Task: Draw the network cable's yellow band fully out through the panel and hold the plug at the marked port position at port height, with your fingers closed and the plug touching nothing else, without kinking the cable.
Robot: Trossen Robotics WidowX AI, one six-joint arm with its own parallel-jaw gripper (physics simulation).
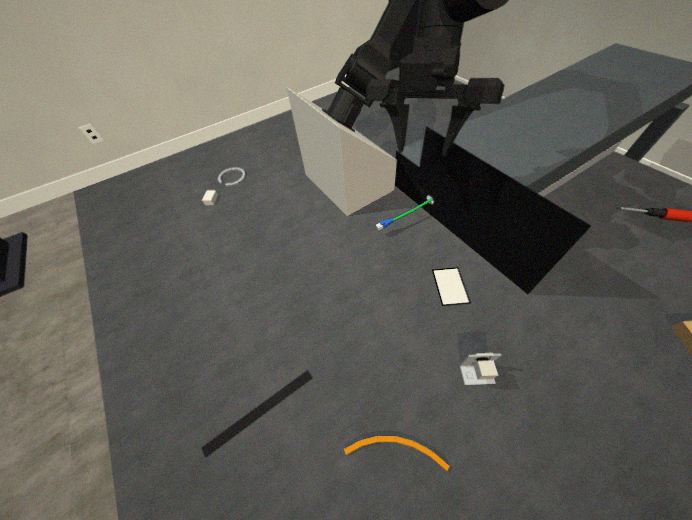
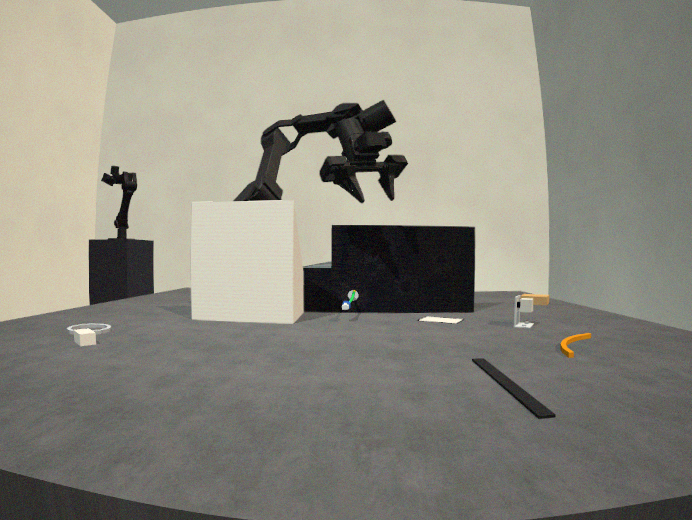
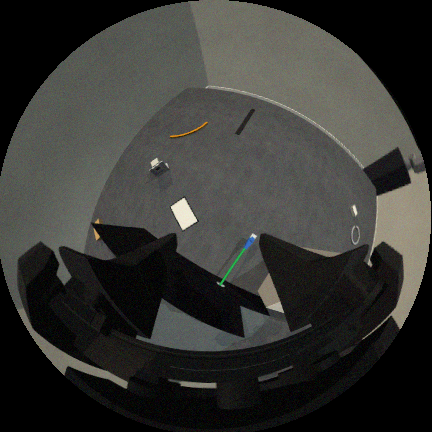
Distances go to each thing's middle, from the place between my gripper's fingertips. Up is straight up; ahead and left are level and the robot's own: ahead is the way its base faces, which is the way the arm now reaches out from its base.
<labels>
My hand is 130 mm short of the white card [image 1: 449, 282], 10 mm to the right of it and 240 mm above it. The rest, counted from my hand: dark bar [image 1: 218, 441]: 140 mm ahead, 410 mm to the right, 240 mm below.
</labels>
